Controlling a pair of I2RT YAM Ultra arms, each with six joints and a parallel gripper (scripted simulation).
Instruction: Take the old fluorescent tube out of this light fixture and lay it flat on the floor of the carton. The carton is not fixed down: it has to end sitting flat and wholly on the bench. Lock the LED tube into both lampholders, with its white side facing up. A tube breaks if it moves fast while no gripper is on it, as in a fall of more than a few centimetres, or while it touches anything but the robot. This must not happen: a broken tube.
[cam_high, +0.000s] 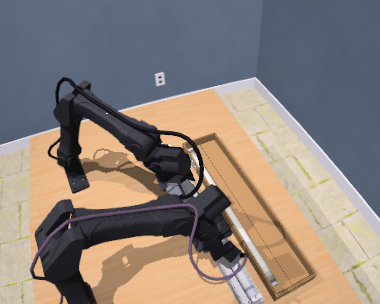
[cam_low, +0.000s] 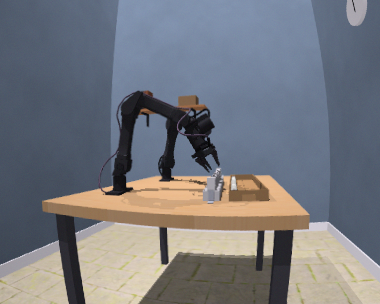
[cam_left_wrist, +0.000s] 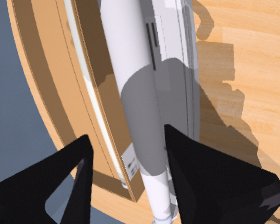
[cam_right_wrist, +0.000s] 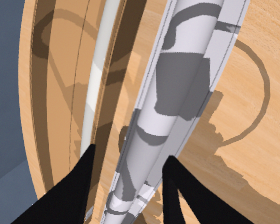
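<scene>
The LED tube is 120 mm to the left of my right hand, 40 mm below it and 10 mm behind it. Round my right hand: light fixture 120 mm to the left, 50 mm below, 10 mm behind; then old fluorescent tube 140 mm to the left, 90 mm below, 70 mm ahead; then lampholder 180 mm to the right, 40 mm below, 30 mm ahead.
My left hand is 20 mm short of the LED tube, 100 mm to the left of it and 40 mm above it. Round my left hand: light fixture (30 mm ahead, 100 mm to the right, 50 mm below); old fluorescent tube (110 mm ahead, 80 mm to the right, 90 mm below); brown carton (160 mm ahead, 70 mm to the right, 80 mm below).
</scene>
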